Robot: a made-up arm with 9 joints. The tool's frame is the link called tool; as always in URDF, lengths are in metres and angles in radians. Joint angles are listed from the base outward. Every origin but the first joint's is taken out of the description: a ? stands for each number. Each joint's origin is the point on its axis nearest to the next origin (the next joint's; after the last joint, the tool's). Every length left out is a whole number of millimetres.
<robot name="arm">
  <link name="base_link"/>
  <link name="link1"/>
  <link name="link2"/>
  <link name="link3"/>
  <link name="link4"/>
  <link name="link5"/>
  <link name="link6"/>
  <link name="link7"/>
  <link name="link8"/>
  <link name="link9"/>
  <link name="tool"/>
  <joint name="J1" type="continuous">
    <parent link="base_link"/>
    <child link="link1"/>
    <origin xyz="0 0.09 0.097" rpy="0 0 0"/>
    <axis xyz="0 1 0"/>
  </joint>
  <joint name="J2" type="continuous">
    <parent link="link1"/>
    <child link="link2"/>
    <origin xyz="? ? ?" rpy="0 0 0"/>
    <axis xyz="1 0 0"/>
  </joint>
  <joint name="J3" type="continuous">
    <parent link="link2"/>
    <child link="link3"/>
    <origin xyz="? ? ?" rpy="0 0 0"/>
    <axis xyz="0 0 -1"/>
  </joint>
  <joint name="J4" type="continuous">
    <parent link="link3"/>
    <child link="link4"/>
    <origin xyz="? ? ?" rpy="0 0 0"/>
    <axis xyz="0 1 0"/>
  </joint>
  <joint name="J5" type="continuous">
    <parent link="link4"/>
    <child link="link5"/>
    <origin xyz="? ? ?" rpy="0 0 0"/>
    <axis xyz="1 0 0"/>
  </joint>
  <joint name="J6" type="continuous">
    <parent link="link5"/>
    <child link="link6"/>
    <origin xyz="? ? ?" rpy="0 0 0"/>
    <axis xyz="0 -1 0"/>
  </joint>
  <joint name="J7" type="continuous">
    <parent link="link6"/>
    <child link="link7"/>
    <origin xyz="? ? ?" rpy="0 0 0"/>
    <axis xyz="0 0 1"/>
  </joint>
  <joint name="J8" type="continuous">
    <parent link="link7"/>
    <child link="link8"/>
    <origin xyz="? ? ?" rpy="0 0 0"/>
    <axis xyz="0 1 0"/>
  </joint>
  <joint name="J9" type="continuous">
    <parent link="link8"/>
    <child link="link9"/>
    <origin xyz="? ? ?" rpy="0 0 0"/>
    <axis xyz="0 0 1"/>
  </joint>
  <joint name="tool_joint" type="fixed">
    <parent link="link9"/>
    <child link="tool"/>
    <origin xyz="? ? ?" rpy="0 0 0"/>
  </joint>
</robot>
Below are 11 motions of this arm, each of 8 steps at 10 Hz.
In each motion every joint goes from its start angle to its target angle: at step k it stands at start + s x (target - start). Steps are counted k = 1, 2, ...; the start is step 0. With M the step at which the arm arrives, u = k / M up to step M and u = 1 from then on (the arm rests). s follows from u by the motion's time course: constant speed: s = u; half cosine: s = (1 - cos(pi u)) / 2; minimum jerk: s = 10 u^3 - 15 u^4 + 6 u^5.
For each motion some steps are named. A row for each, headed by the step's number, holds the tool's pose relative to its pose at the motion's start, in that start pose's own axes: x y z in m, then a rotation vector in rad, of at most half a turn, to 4 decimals.
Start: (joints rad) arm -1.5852 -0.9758 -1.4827 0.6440 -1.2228 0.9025 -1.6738 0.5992 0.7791
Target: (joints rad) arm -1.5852 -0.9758 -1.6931 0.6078 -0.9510 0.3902 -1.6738 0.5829 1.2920
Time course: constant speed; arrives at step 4
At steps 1, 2, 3, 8:
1: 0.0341 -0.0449 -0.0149 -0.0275 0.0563 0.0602
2: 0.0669 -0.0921 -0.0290 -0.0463 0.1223 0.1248
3: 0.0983 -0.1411 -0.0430 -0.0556 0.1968 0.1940
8: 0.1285 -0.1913 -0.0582 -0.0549 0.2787 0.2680

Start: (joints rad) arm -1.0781 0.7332 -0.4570 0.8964 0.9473 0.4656 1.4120 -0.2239 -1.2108
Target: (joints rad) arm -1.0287 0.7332 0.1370 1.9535 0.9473 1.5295 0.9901 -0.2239 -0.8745
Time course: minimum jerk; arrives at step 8
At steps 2, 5, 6, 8:
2: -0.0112 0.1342 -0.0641 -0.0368 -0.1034 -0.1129
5: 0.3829 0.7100 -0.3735 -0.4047 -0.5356 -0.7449
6: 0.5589 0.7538 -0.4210 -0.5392 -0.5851 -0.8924
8: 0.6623 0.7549 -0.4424 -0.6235 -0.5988 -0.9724

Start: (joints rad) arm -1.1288 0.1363 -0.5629 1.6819 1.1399 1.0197 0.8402 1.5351 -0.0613
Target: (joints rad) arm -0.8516 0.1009 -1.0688 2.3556 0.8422 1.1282 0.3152 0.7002 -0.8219
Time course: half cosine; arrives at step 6
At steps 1, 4, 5, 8:
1: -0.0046 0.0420 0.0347 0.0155 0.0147 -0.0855
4: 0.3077 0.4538 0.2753 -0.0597 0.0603 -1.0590
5: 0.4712 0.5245 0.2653 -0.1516 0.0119 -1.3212
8: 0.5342 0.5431 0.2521 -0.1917 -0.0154 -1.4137

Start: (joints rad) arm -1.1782 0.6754 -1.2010 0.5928 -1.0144 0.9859 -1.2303 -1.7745 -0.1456
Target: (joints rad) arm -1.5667 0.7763 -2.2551 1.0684 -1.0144 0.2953 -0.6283 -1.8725 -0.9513
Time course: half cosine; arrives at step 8
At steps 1, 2, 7, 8:
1: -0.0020 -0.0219 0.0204 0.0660 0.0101 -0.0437
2: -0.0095 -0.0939 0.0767 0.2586 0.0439 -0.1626
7: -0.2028 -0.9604 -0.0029 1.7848 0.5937 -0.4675
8: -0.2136 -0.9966 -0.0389 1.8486 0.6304 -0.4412

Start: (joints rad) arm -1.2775 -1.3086 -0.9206 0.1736 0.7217 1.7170 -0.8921 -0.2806 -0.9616
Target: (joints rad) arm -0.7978 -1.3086 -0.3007 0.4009 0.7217 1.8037 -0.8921 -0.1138 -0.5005
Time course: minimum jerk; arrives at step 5
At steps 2, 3, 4, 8:
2: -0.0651 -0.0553 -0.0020 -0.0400 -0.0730 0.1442
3: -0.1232 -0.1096 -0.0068 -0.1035 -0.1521 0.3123
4: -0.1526 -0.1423 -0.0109 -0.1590 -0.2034 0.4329
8: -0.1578 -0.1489 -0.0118 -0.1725 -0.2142 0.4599

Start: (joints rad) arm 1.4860 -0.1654 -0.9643 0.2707 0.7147 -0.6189 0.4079 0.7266 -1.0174
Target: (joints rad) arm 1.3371 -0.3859 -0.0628 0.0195 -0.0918 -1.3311 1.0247 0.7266 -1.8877
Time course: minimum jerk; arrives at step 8
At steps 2, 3, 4, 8:
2: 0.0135 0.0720 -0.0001 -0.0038 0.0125 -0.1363
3: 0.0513 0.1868 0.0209 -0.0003 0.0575 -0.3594
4: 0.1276 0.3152 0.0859 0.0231 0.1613 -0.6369
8: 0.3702 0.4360 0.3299 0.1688 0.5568 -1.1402

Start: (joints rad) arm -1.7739 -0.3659 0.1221 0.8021 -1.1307 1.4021 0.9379 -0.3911 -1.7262
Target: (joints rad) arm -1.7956 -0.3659 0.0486 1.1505 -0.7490 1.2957 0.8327 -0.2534 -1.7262
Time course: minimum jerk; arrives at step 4
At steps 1, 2, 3, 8:
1: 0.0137 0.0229 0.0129 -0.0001 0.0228 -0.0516
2: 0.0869 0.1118 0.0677 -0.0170 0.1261 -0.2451
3: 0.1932 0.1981 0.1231 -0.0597 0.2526 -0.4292
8: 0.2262 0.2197 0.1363 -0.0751 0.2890 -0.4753

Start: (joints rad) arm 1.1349 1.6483 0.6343 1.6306 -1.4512 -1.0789 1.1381 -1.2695 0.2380
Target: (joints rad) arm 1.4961 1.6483 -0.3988 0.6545 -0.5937 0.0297 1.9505 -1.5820 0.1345
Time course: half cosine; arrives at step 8
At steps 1, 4, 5, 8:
1: -0.0238 0.0022 -0.0217 -0.0057 -0.0645 0.0284
4: -0.2520 -0.1207 -0.3960 -0.1687 -0.6806 0.6278
5: -0.2811 -0.2678 -0.5331 -0.2564 -0.7893 0.9973
8: -0.2305 -0.5515 -0.6140 -0.3864 -0.7095 1.6686

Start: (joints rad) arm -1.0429 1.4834 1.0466 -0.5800 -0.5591 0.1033 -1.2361 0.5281 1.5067
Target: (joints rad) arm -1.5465 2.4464 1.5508 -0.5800 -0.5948 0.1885 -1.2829 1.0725 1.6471
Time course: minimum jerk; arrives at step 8
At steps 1, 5, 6, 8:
1: 0.0004 0.0048 0.0037 0.0184 0.0100 -0.0010
5: -0.0069 0.1394 0.2030 0.6777 0.5459 -0.0281
6: -0.0120 0.1504 0.2579 0.7825 0.6985 -0.0347
8: -0.0147 0.1532 0.2916 0.8333 0.7935 -0.0393

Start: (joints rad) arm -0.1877 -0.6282 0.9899 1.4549 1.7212 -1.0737 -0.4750 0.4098 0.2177
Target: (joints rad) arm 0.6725 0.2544 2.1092 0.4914 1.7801 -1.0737 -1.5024 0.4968 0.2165
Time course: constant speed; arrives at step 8
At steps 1, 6, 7, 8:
1: -0.0156 -0.0372 0.0349 0.0835 -0.0165 -0.0304
6: -0.0809 -0.2135 0.0408 0.6383 -0.4879 -0.1240
7: -0.0914 -0.2387 0.0341 0.7865 -0.6480 -0.1434
8: -0.1071 -0.2646 0.0310 0.9497 -0.8241 -0.1619

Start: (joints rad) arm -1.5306 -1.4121 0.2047 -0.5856 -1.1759 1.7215 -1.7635 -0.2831 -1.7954
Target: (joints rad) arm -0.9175 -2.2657 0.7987 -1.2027 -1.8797 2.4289 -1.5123 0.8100 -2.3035
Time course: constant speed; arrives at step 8
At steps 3, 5, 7, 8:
3: 0.5708 -0.0318 0.3190 -0.5132 0.4656 0.4127
5: 1.0368 -0.0293 0.2629 -0.6806 0.6157 0.8283
7: 1.4386 -0.0433 -0.0368 -0.5982 0.6142 1.2714
8: 1.5762 -0.0541 -0.2672 -0.4529 0.5563 1.4578

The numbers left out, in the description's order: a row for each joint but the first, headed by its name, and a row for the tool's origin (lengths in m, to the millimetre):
J2: -0.061 0 -0.392
J3: 0 -0.033 -0.245
J4: 0.063 -0.071 0
J5: -0.371 0 -0.018
J6: 0 -0.038 -0.013
J7: 0.094 0 0.142
J8: -0.297 0.388 0
J9: 0.116 0 0.05
tool: -0.31 0.01 0

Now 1 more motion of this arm.
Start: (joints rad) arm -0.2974 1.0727 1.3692 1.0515 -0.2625 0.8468 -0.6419 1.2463 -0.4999
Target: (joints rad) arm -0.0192 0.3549 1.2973 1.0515 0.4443 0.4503 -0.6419 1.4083 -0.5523
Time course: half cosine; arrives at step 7
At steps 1, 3, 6, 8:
1: 0.0045 0.0043 0.0211 0.0358 0.0248 -0.0063
3: 0.0344 -0.0135 0.1597 0.2636 0.1885 -0.0022
6: 0.0698 -0.1775 0.3017 0.5400 0.3933 0.1632
8: 0.0718 -0.1964 0.3067 0.5564 0.4052 0.1851

